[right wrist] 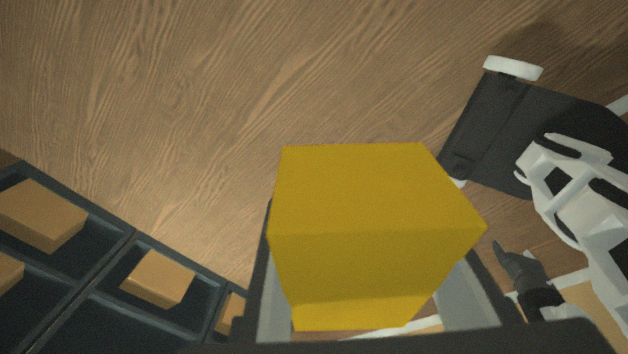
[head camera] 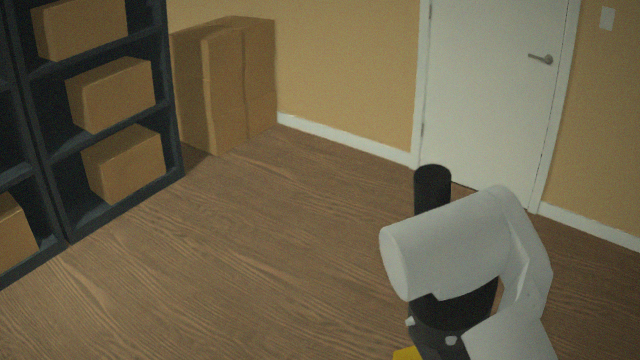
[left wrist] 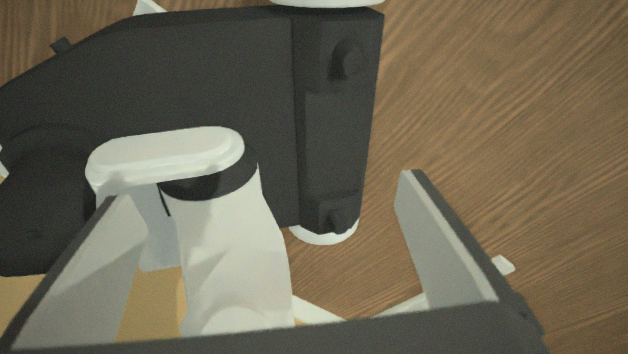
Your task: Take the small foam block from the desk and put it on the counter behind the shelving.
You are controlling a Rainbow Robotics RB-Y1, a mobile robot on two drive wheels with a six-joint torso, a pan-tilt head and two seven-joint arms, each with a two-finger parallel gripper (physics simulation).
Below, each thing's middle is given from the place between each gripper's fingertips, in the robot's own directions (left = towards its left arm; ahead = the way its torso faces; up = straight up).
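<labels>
My right gripper is 20 mm below the yellow foam block [right wrist: 362, 235], and it's 10 mm to the right of the block as well. Counted from my left hand, the yellow foam block is 410 mm above, 680 mm ahead and 390 mm to the right. So, going by its middle, the yellow foam block is nearer to my right gripper than to my left hand.
</labels>
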